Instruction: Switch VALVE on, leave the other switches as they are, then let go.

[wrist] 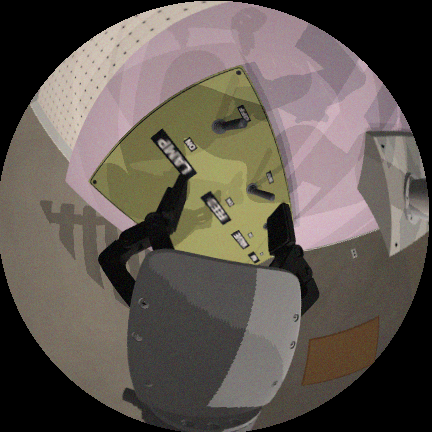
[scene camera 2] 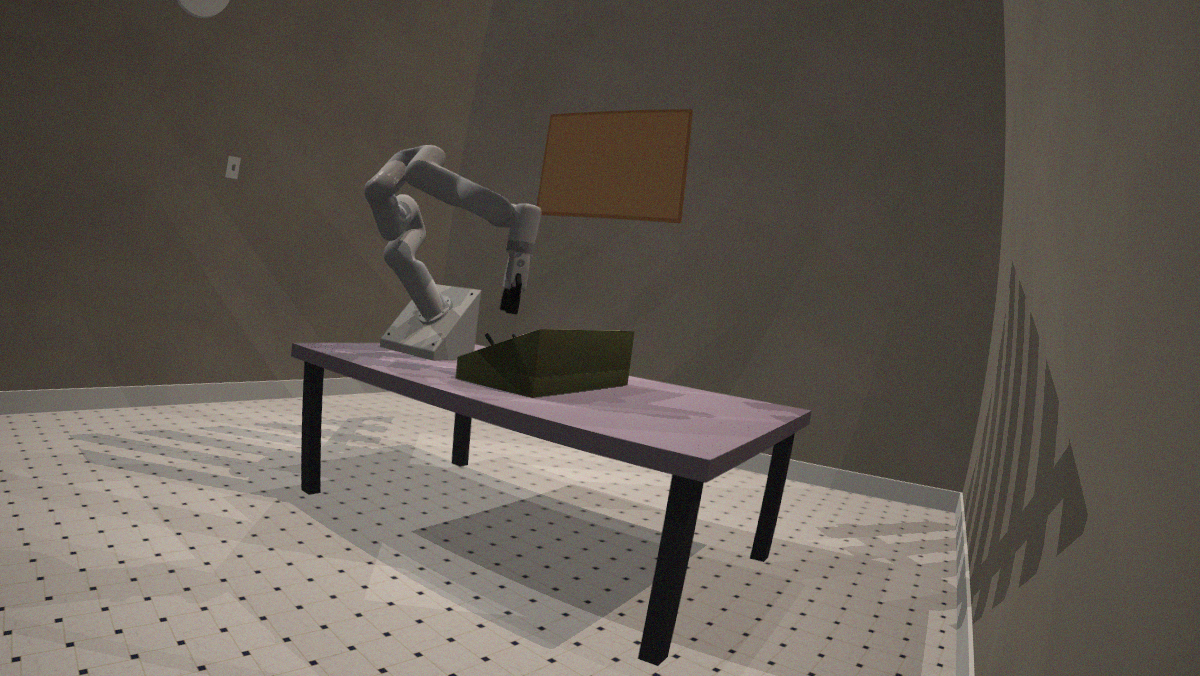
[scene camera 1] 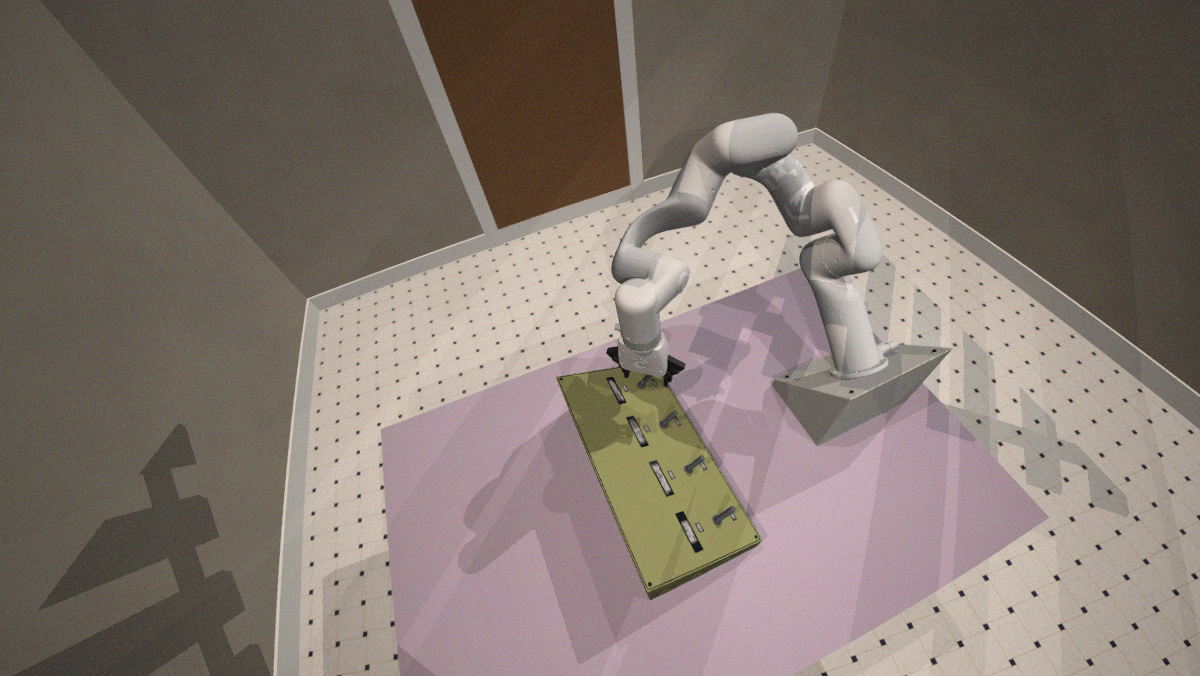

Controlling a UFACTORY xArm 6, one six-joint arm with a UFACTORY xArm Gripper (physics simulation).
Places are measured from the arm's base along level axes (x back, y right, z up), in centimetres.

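Pixels of known places: gripper, fingertip midpoint: point(wrist: 232, 198) point(scene camera 2: 508, 312) point(scene camera 1: 647, 376); arm's base at its link origin: point(scene camera 2: 434, 310) point(scene camera 1: 858, 368).
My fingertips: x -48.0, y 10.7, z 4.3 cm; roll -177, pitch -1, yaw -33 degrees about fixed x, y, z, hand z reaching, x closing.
Note:
Ahead of a thing's pixels: the offset from my fingertips to its top centre. Level surfaces: height alone.
A yellow-green switch panel point(scene camera 1: 600, 470) point(scene camera 2: 579, 361) point(wrist: 130, 175) lies on the table. The VALVE label {dx -3.5, dy -20.6, dz -6.8 cm} point(scene camera 1: 660, 477) point(wrist: 240, 239) is third from the LAMP label {dx -7.3, dy +3.1, dz -6.8 cm} point(scene camera 1: 615, 390) point(wrist: 173, 153), past the FEED label {dx -5.4, dy -8.7, dz -6.8 cm} point(scene camera 1: 638, 430) point(wrist: 216, 208). In scene camera 1 the VALVE lever {dx +4.7, dy -19.3, dz -6.1 cm} point(scene camera 1: 695, 464) leans toward the base side, like its neighbours; in the wrist view a finger hides most of it. The LAMP lever {dx +0.9, dy +4.4, dz -6.1 cm} point(wrist: 230, 124) leans to its OFF mark. My gripper point(scene camera 1: 647, 379) point(scene camera 2: 509, 311) point(wrist: 232, 198) is open and empty, above the panel's LAMP end.
The fourth switch's lever {dx +6.5, dy -31.2, dz -6.1 cm} point(scene camera 1: 723, 515) stands at the panel's other end, beyond VALVE. The arm's grey wedge base point(scene camera 1: 818, 411) point(scene camera 2: 460, 335) point(wrist: 380, 195) stands on the pink table {dz -19.0 cm} point(scene camera 1: 453, 470) point(scene camera 2: 713, 432) point(wrist: 335, 200), beside the panel on its lever side.

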